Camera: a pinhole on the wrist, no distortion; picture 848 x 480 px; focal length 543.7 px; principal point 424.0 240.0 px. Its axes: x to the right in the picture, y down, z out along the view. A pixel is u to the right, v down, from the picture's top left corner.
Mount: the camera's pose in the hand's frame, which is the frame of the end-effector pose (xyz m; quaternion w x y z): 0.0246 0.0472 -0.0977 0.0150 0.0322 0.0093 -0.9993
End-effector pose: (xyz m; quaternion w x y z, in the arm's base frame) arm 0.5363 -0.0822 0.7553 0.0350 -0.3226 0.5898 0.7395
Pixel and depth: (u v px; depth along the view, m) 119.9 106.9 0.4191
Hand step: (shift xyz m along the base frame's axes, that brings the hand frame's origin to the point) -0.3915 0.1820 0.0401
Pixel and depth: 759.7 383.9 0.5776
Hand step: 0.1446 0.5632 0.1238
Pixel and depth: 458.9 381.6 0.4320
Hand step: -0.0899 0.3264 -0.0175
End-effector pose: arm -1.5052 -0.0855 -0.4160 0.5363 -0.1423 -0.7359 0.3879
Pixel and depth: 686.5 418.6 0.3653
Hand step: -0.1446 -0.2690 -0.0859
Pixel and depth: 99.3 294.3 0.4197
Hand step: -0.3994 0.0179 0.1242
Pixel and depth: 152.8 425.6 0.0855
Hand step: -0.0185 0.0550 0.0310
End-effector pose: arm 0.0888 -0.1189 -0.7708 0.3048 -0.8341 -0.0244 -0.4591
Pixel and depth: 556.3 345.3 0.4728
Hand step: 0.1879 0.2682 -0.2075
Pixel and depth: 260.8 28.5 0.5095
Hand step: 0.4752 -0.0030 -0.1750
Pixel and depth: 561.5 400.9 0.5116
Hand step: 0.1873 0.3408 -0.2040
